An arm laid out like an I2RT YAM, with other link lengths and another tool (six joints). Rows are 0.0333 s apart.
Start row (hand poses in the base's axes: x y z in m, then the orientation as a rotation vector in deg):
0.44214, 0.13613, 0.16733, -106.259, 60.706, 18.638
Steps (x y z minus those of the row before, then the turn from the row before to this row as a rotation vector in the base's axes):
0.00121, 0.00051, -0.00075, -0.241, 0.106, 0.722
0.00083, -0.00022, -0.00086, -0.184, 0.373, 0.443
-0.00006, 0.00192, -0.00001, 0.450, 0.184, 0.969
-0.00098, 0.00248, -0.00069, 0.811, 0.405, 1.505
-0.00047, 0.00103, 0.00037, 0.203, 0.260, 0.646
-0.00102, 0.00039, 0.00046, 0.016, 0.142, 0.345
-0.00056, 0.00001, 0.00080, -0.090, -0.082, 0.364
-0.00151, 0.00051, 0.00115, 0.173, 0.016, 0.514
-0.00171, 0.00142, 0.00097, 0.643, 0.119, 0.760
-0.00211, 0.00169, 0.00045, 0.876, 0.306, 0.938
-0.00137, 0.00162, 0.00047, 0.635, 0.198, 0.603
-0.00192, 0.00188, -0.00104, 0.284, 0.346, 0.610
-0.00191, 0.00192, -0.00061, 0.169, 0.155, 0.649
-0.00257, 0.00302, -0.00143, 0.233, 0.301, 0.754
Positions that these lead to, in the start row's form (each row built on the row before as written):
0.44335, 0.13664, 0.16658, -106.896, 60.211, 19.049
0.44418, 0.13642, 0.16572, -107.321, 60.126, 19.582
0.44412, 0.13834, 0.16571, -107.483, 59.215, 20.533
0.44314, 0.14082, 0.16502, -107.618, 57.833, 22.171
0.44267, 0.14185, 0.16539, -107.798, 57.347, 22.893
0.44165, 0.14224, 0.16585, -107.975, 57.123, 23.242
0.44109, 0.14225, 0.16665, -108.265, 56.772, 23.337
0.43958, 0.14276, 0.16780, -108.399, 56.251, 23.728
0.43787, 0.14418, 0.16877, -108.242, 55.397, 24.560
0.43576, 0.14587, 0.16922, -107.957, 54.414, 25.772
0.43439, 0.14749, 0.16969, -107.703, 53.754, 26.577
0.43247, 0.14937, 0.16865, -107.755, 53.321, 27.392
0.43056, 0.15129, 0.16804, -107.944, 52.771, 27.999
0.42799, 0.15431, 0.16661, -108.116, 52.194, 28.836

